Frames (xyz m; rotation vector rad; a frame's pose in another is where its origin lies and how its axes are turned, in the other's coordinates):
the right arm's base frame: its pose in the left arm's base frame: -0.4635 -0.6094 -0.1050 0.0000 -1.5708 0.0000
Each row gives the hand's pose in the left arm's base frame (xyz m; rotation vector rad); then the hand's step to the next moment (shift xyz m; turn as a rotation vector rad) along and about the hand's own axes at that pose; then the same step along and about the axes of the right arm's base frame.
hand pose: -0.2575 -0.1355 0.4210 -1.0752 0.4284 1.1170
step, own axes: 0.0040 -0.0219 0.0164 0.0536 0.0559 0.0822
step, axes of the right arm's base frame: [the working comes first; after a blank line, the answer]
step, axes of the left arm's base frame: 0.0174 0.0154 0.0150 -0.0440 0.1000 -0.0287

0.0150 0.0154 -0.0174 -0.0287 0.1000 0.0440
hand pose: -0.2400 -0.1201 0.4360 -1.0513 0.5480 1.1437
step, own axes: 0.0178 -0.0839 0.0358 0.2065 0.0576 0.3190
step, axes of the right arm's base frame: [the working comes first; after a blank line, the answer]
step, axes of the left arm's base frame: 0.0785 0.0364 0.0340 -0.0246 0.3805 -0.0482

0.0340 0.0364 -0.0785 -0.0482 0.3805 0.0246
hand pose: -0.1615 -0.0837 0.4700 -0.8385 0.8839 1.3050
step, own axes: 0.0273 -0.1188 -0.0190 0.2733 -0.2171 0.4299
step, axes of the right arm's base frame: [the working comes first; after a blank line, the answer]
step, axes of the left arm's base frame: 0.1186 -0.0153 -0.0305 0.2602 0.4858 -0.0546

-0.0305 -0.0153 -0.1186 -0.0546 0.4858 -0.2602
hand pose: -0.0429 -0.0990 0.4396 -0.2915 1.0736 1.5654
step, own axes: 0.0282 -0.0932 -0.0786 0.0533 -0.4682 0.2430
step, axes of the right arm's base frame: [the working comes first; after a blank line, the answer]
step, axes of the left arm's base frame: 0.0450 -0.0481 -0.1064 0.4825 0.1820 -0.1230

-0.1064 -0.0481 -0.0450 -0.1230 0.1820 -0.4825
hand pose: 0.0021 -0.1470 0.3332 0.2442 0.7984 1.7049
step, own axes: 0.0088 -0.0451 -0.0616 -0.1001 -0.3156 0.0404
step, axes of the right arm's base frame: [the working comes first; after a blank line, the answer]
step, axes of the left arm's base frame: -0.0014 -0.0112 -0.0760 0.2981 -0.0493 -0.1414

-0.0760 -0.0112 0.0014 -0.1414 -0.0493 -0.2981
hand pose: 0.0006 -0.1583 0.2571 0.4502 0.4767 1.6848
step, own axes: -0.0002 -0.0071 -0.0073 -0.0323 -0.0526 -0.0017
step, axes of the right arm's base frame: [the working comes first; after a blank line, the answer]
step, axes of the left arm's base frame: 0.0019 0.0004 -0.0100 0.0476 -0.0241 -0.0311

-0.0100 0.0004 -0.0019 -0.0311 -0.0241 -0.0476
